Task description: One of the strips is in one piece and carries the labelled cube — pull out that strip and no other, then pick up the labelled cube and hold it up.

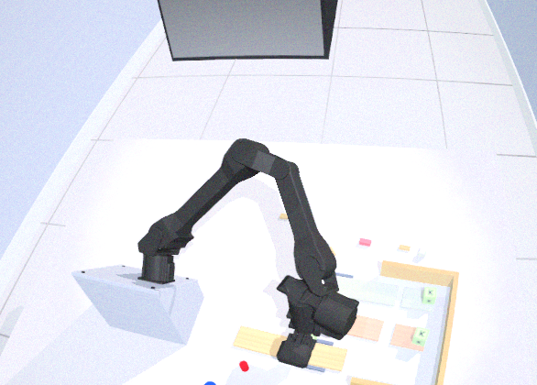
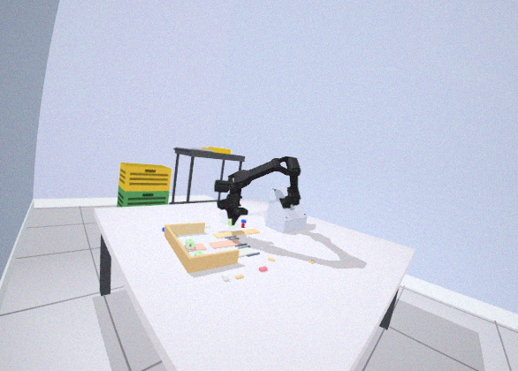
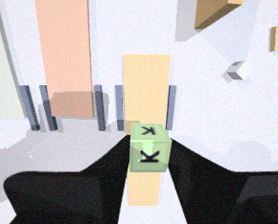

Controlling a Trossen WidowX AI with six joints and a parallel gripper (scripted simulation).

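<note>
My gripper tip is now 50 mm past the pale wooden strip and 50 mm above it. From my gripper tip the other things lie so: red peg 130 mm behind, 70 mm to the right, 50 mm below.
</note>
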